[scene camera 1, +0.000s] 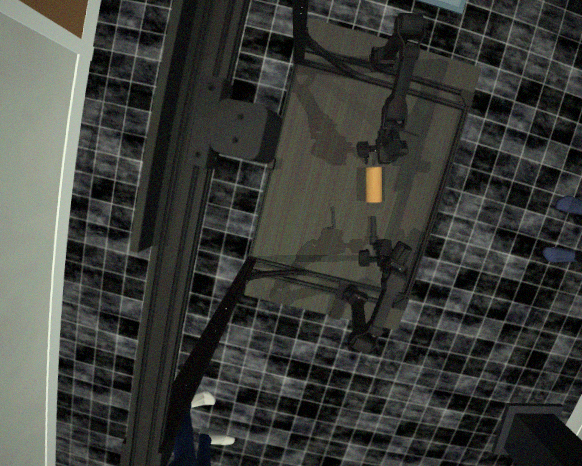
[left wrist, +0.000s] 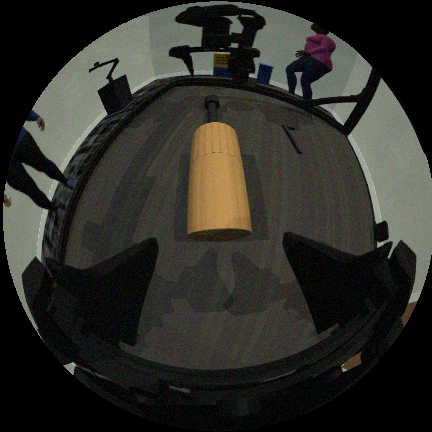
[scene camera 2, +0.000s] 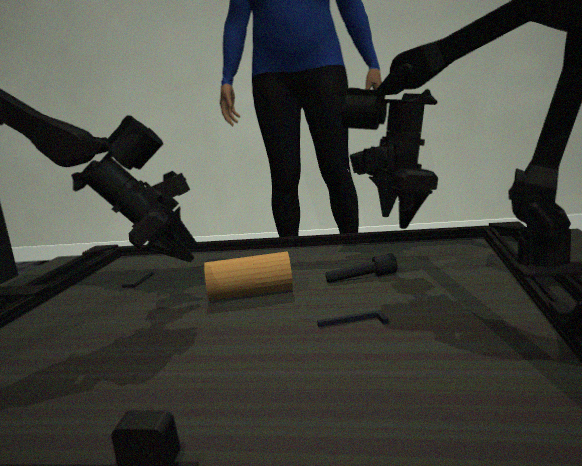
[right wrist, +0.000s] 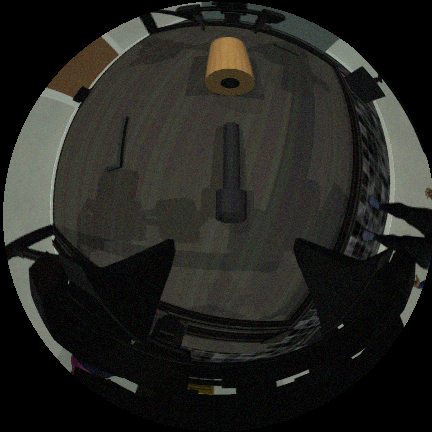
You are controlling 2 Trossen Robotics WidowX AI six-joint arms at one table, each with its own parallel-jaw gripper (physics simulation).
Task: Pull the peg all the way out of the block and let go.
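Pixels of known places: left gripper, fingertip midpoint: (scene camera 1: 377,163) (left wrist: 220,241) (scene camera 2: 194,253); right gripper, fingertip midpoint: (left wrist: 212,75) (scene camera 2: 393,222) (right wrist: 236,245); left arm's base at its link origin: (scene camera 1: 377,62); right arm's base at its link origin: (scene camera 1: 350,291) (left wrist: 239,82) (scene camera 2: 545,264) (right wrist: 170,323).
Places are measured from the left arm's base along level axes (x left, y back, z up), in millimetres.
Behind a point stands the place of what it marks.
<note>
The block, an orange wooden cylinder (scene camera 1: 374,185) @(x -36, y -497, z 46 mm) (scene camera 2: 248,276) @(x -63, y -494, z 24 mm) (left wrist: 218,185) @(x -30, y -463, z 47 mm) (right wrist: 228,57) @(x -33, y -535, z 47 mm), lies on its side on the table. The right wrist view shows the dark hole in its end face. The dark peg (scene camera 1: 372,229) @(x -36, y -688, z 4 mm) (scene camera 2: 352,271) @(x -39, y -677, z -1 mm) (left wrist: 212,110) @(x -32, y -680, z 5 mm) (right wrist: 231,165) @(x -31, y -693, z 6 mm) with a thicker head lies on the table apart from the block, in line with the hole. My left gripper (scene camera 2: 192,251) @(x -28, y -409, z 67 mm) (left wrist: 220,241) @(x -28, y -409, z 67 mm) is open and empty, a little off the block's far end from the peg. My right gripper (scene camera 2: 395,222) @(x -32, y -759, z 76 mm) (right wrist: 236,245) @(x -32, y -759, z 76 mm) is open and empty, raised above the table near the peg's head.
A thin dark L-shaped rod (scene camera 2: 350,319) @(x -207, y -630, z -15 mm) (left wrist: 292,139) @(x -201, y -620, z -13 mm) (right wrist: 123,142) @(x -198, y -636, z -17 mm) lies beside the peg. Another small thin rod (scene camera 2: 138,281) @(x 118, y -280, z -14 mm) lies at the left in scene camera 2. A dark box-shaped post (scene camera 2: 145,437) @(x -470, y -387, z 27 mm) stands at the near table edge there. Dark frame rails (scene camera 2: 320,239) @(x 220, y -669, z -5 mm) run along the table edges.
</note>
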